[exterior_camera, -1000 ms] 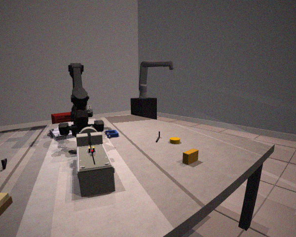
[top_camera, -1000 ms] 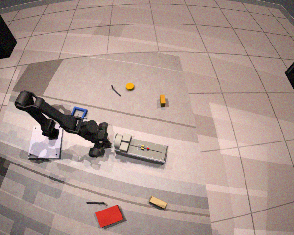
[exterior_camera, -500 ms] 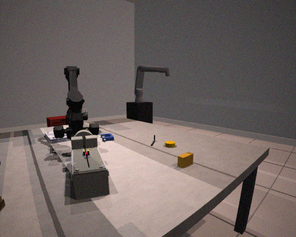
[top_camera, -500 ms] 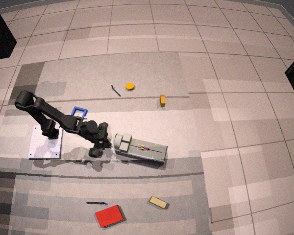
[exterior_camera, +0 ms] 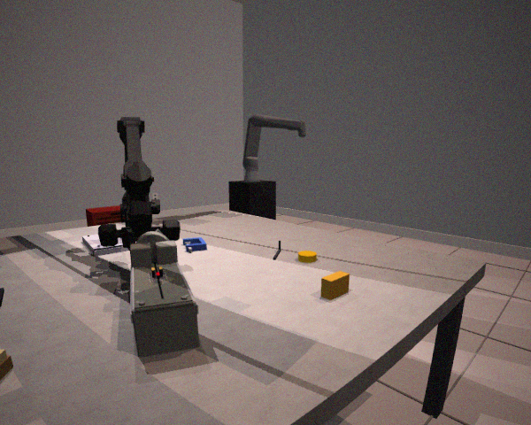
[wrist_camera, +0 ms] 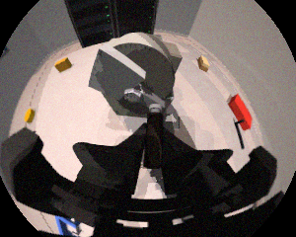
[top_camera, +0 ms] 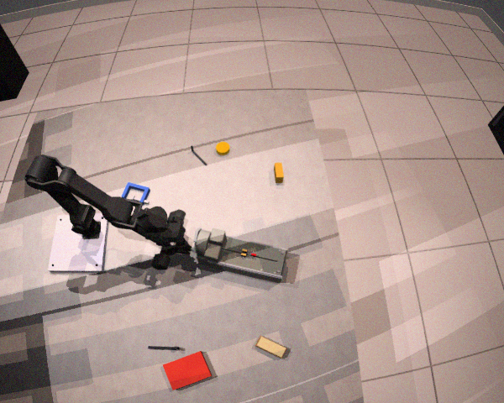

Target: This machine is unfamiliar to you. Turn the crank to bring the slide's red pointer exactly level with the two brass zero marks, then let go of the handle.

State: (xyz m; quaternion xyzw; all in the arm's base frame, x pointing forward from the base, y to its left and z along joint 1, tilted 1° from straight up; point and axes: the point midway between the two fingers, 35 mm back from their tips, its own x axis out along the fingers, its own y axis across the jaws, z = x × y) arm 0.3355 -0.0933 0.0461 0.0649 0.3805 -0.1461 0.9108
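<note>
Right now my gripper tip is 2 cm past the dark crank handle, 1 cm to the right of it and 2 cm below it. From my gripper tip the other things lie so: blue block 20 cm behind, 24 cm to the left, 4 cm below; then red plate 3 cm behind, 36 cm to the right, 3 cm below; then red pointer 19 cm ahead, 4 cm to the right, 4 cm above.
</note>
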